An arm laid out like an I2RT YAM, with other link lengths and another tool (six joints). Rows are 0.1 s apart.
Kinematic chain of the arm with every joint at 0, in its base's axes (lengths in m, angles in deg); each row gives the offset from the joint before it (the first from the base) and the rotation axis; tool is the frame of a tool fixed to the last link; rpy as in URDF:
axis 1: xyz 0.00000 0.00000 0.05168 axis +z
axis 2: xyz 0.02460 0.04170 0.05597 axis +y
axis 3: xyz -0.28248 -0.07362 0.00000 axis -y
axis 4: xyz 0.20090 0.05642 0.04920 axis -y
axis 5: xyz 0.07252 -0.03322 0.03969 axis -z
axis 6: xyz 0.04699 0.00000 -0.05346 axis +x
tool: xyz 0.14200 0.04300 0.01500 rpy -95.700 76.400 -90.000
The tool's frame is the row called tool.
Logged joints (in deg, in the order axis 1, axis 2, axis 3, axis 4, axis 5, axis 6), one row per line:
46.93, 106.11, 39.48, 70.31, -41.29, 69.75
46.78, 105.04, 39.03, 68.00, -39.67, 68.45
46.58, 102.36, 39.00, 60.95, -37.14, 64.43
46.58, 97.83, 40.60, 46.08, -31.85, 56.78
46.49, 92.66, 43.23, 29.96, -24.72, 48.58
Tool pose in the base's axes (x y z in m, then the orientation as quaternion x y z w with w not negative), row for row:
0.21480, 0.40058, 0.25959, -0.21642, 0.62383, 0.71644, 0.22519
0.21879, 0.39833, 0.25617, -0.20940, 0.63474, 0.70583, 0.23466
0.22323, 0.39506, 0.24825, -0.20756, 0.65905, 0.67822, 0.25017
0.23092, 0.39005, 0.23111, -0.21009, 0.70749, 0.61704, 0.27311
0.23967, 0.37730, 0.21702, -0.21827, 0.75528, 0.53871, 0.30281
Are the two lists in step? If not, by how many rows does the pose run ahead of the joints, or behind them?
They are in step.
